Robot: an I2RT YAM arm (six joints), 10 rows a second.
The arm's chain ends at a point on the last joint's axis. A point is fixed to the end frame.
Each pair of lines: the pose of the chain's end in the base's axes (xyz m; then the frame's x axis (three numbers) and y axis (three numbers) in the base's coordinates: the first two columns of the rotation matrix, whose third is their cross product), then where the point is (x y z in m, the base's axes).
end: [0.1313 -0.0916 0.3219 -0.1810 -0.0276 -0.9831 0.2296 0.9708 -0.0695]
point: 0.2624 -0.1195 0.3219
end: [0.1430 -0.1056 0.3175 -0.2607 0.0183 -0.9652 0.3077 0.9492 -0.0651]
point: 0.2707 -0.1446 0.3061
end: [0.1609 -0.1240 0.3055 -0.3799 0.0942 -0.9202 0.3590 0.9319 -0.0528]
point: 0.2833 -0.1696 0.2753
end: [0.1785 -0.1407 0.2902 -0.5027 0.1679 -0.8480 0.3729 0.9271 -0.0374]
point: 0.2941 -0.1860 0.2398
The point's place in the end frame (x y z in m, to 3 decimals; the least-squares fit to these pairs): -0.023 0.003 0.132
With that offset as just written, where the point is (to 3 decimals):
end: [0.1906 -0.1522 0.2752 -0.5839 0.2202 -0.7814 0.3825 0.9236 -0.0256]
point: 0.300 -0.196 0.211
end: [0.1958 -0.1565 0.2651 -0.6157 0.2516 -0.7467 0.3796 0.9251 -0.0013]
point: 0.302 -0.197 0.194
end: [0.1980 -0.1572 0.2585 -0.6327 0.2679 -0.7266 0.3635 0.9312 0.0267]
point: 0.304 -0.193 0.185
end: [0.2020 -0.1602 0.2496 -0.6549 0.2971 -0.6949 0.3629 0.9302 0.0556]
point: 0.306 -0.193 0.171
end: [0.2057 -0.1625 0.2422 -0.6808 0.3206 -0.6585 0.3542 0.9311 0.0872]
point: 0.307 -0.190 0.159
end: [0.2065 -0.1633 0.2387 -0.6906 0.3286 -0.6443 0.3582 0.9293 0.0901]
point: 0.306 -0.190 0.154
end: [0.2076 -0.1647 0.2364 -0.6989 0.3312 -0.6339 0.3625 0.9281 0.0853]
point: 0.306 -0.192 0.150
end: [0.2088 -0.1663 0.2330 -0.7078 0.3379 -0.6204 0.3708 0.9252 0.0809]
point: 0.306 -0.194 0.145
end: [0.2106 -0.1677 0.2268 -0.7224 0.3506 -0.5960 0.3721 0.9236 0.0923]
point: 0.305 -0.193 0.135
